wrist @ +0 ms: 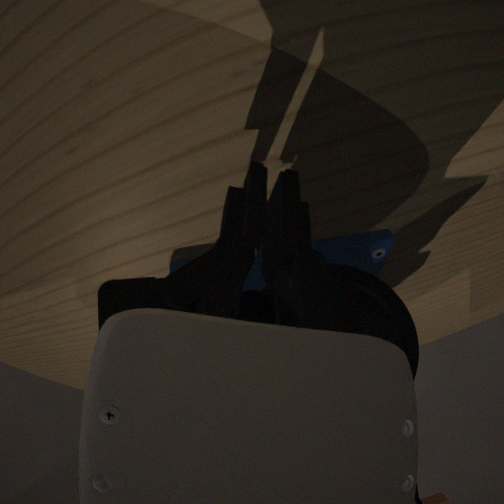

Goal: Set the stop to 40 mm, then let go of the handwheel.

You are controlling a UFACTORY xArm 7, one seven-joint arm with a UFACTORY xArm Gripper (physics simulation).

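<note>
My gripper (272, 172) fills the middle of the dim wrist view. Its two black fingers stand pressed close together with only a thin slit at the tips, and nothing shows between them. Behind the fingers lies a blue plate (357, 250) with a small screw hole (378, 253), partly hidden by the gripper. A black rounded shape (365, 305) curves to the right of the finger bases; I cannot tell whether it is the handwheel or part of the gripper. No scale or stop is visible.
The wooden table top (125, 150) lies beyond the fingers, crossed by large dark shadows (350, 140). The pale gripper housing (250, 410) blocks the lower half. A small orange object (437, 497) peeks in at the bottom right edge.
</note>
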